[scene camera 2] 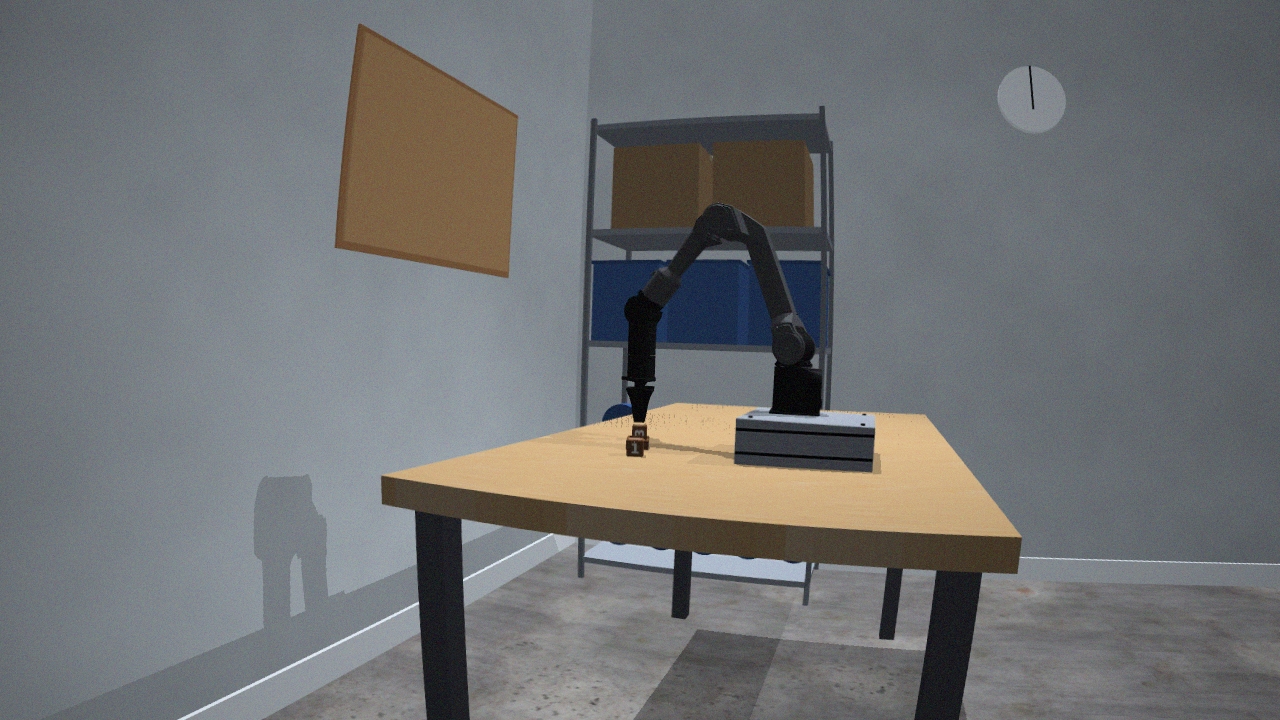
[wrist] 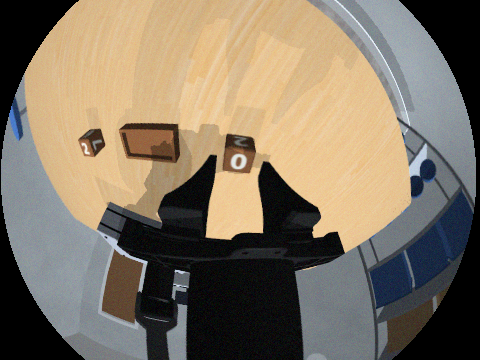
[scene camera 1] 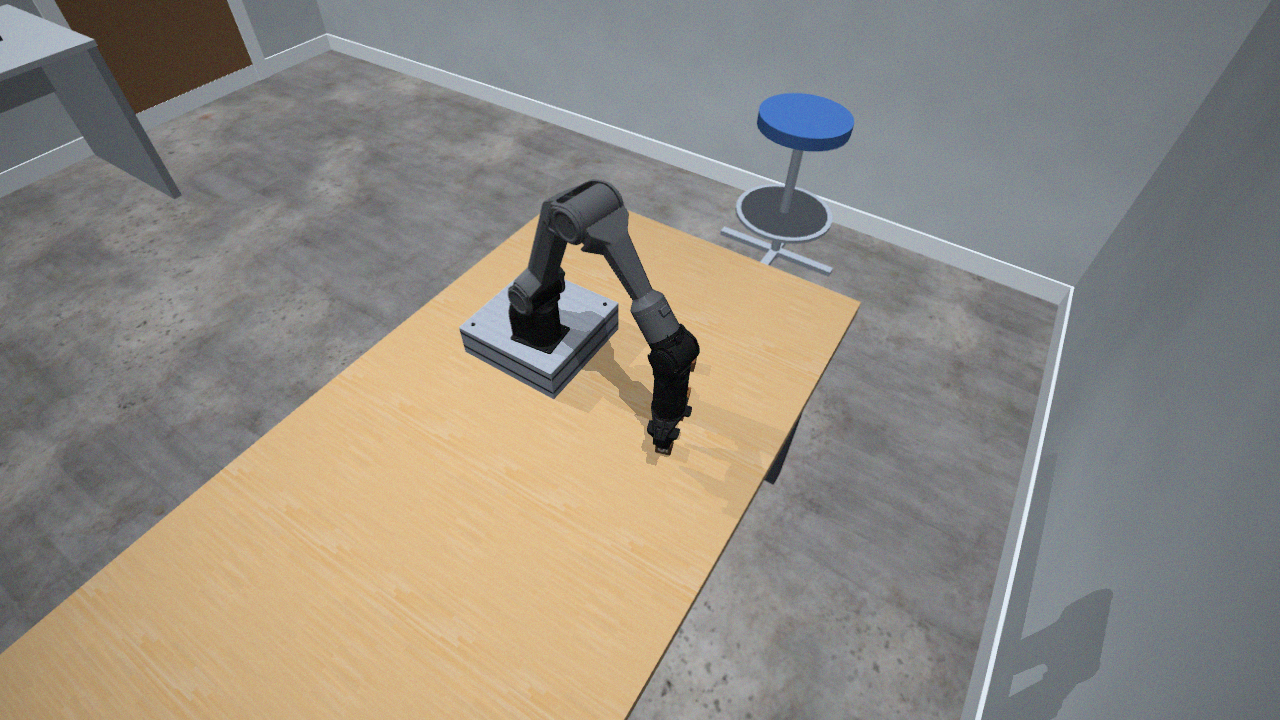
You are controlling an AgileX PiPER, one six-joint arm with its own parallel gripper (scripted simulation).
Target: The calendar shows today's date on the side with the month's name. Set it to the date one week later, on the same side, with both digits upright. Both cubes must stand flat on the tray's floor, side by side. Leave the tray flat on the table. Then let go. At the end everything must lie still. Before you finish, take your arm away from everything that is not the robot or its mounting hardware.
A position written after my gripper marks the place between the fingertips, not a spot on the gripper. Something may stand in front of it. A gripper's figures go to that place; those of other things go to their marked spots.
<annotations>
My gripper (wrist: pixel 238 166): 0.14 m from the lens. A brown digit cube (wrist: pixel 239 153) is 0.14 m from the lens. A brown tray (wrist: pixel 159 142): 0.18 m from the lens. The marked spots on the brown digit cube and the brown tray are 0.09 m apart.
</annotations>
